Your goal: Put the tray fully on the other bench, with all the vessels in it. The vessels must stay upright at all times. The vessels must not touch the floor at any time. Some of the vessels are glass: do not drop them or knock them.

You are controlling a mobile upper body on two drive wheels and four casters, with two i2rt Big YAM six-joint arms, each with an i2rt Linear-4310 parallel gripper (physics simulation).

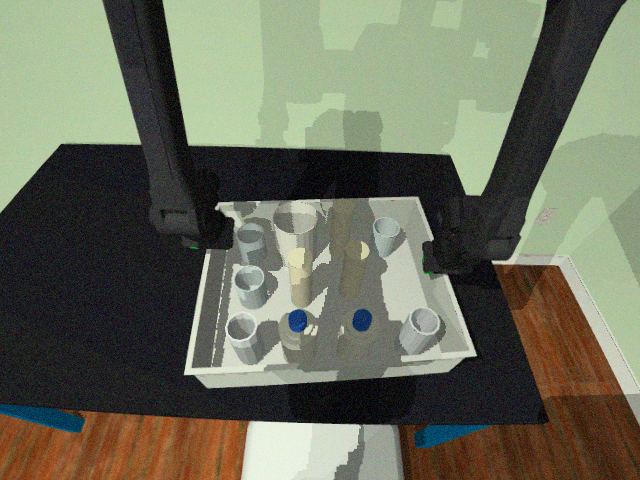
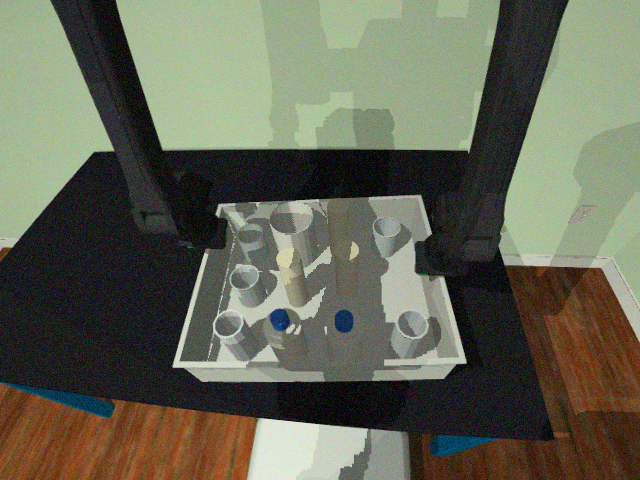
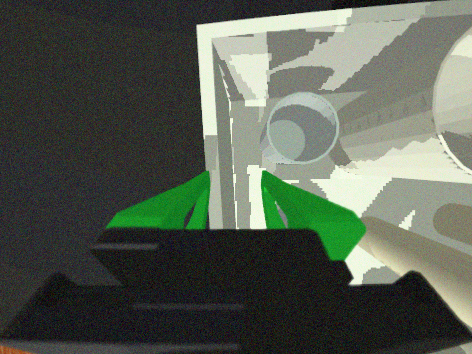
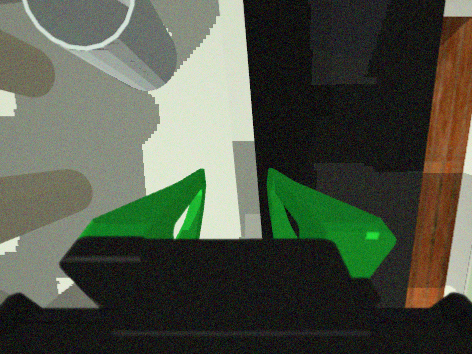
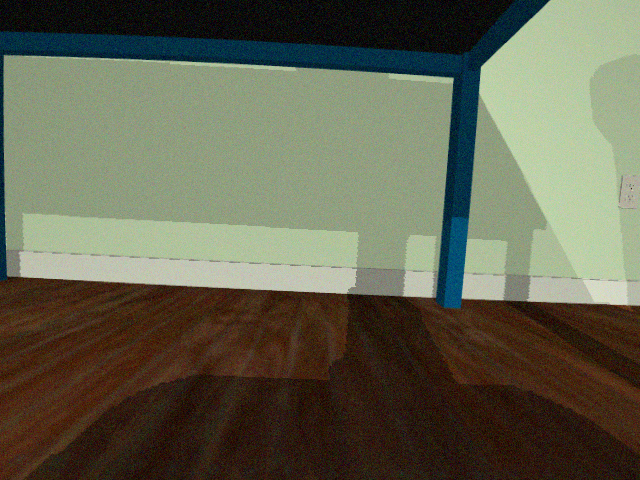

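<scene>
The white tray stands on a black bench. Its vessels stand upright: a large beaker, several small ones such as the near-left one, tan-topped cylinders, and two blue-capped bottles. My left gripper is partly open, with its fingertips either side of the tray's left wall. My right gripper is partly open, its fingertips either side of the right wall. The other bench does not show.
A green wall stands behind the bench. The bench has blue legs. Wooden floor shows at the right and in front. A white part lies below the bench's front edge.
</scene>
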